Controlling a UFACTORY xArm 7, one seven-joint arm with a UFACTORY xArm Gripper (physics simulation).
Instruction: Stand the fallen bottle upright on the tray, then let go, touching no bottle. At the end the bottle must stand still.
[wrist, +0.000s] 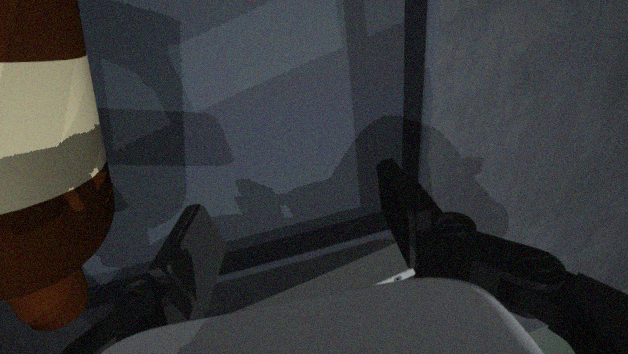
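Note:
Brown bottle (64, 199) visible. Gripper (295, 206) likewise.

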